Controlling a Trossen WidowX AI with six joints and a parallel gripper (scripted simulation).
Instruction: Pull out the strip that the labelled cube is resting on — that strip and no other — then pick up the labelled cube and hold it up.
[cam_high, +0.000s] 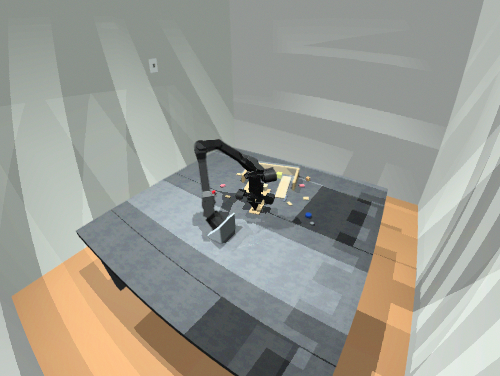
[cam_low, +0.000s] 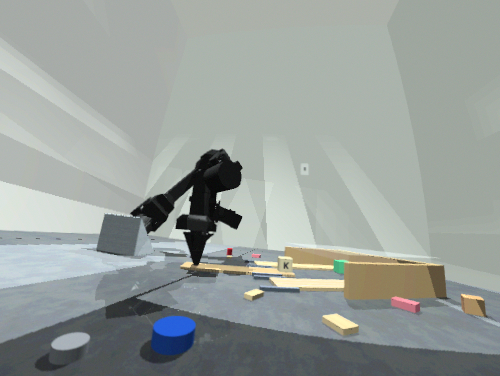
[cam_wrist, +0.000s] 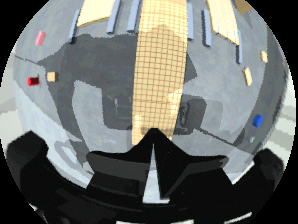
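Now: gripper tip 25 cm short of the strip and 14 cm to the right of it. Also, from my gripper tip: blue disc (7 cm ahead, 26 cm to the right); then orange block (42 cm ahead, 15 cm to the right); then green cube (36 cm ahead, 11 cm to the left, 1 cm above).
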